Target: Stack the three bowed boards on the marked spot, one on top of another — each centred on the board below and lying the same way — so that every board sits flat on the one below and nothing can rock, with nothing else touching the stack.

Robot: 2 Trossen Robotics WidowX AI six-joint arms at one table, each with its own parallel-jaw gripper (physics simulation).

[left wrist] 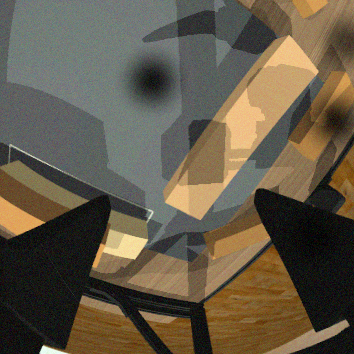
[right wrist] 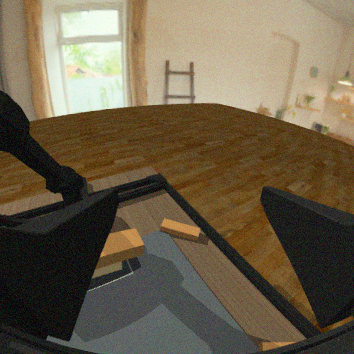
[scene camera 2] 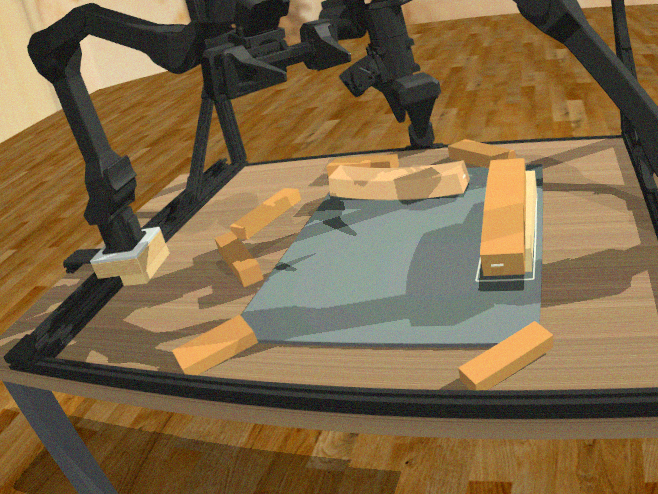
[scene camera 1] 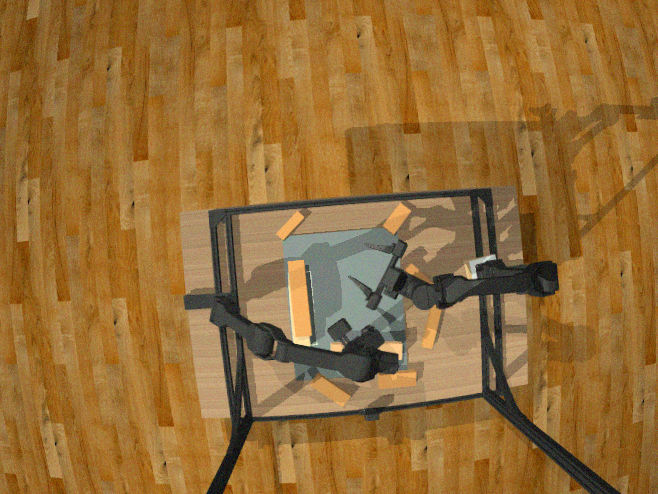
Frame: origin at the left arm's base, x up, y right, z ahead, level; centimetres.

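Seen in the pictures: left gripper, fingertip midpoint: [left wrist: 182, 199] [scene camera 2: 411, 129]; right gripper, fingertip midpoint: [right wrist: 190, 194] [scene camera 2: 319, 66] [scene camera 1: 356, 260]; left arm's base at its link origin: [right wrist: 74, 202] [scene camera 1: 226, 307]; right arm's base at its link origin: [scene camera 2: 124, 243] [scene camera 1: 485, 272].
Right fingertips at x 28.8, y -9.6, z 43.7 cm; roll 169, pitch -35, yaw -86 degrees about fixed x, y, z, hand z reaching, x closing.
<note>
Pixels of each thing's top centre, then the offset from my right fingertips to it. "spot": a spot on its surface instead. Level surfaces: height alone.
- orange board at its top centre: [scene camera 2: 504, 190] [left wrist: 12, 220] [right wrist: 79, 250] [scene camera 1: 299, 300] dx -21.6, dy +10.1, dz -17.9 cm
- pale yellow board at its top centre: [scene camera 2: 514, 197] [left wrist: 62, 224] [scene camera 1: 299, 315] dx -25.2, dy +15.3, dz -19.1 cm
- white outline at a spot on its surface: [scene camera 2: 534, 255] spot: dx -30.1, dy +7.2, dz -21.2 cm
- third bowed board at its top centre: [left wrist: 243, 137] [scene camera 2: 396, 168] [scene camera 1: 366, 352] dx -25.6, dy +31.5, dz +0.7 cm
- grey mat at its surface level: dx -30.2 cm
An orange board [scene camera 1: 299, 297] [scene camera 2: 502, 212] [right wrist: 122, 245] lies on a pale yellow board [scene camera 1: 301, 340] [scene camera 2: 529, 218] [left wrist: 127, 244] at the white outline [scene camera 2: 534, 255]. The upper board looks shifted sideways and endways from the lower one. The third bowed board [scene camera 2: 395, 183] [left wrist: 240, 130] lies crosswise at the mat's far side in scene camera 2, partly hidden by my left arm in scene camera 1. My left gripper [scene camera 2: 411, 124] [left wrist: 182, 199] is open and empty above that board. My right gripper [scene camera 1: 358, 260] [scene camera 2: 317, 68] [right wrist: 190, 194] is open and empty, high above the mat.
Several small orange blocks lie around the grey mat [scene camera 1: 361, 271] [scene camera 2: 372, 297], including ones at its corners [scene camera 1: 290, 225] [scene camera 1: 397, 218]. Others [scene camera 1: 431, 328] [scene camera 1: 397, 379] lie beside it. A white-topped pale block [scene camera 2: 130, 257] stands by my right arm. A dark frame borders the table.
</note>
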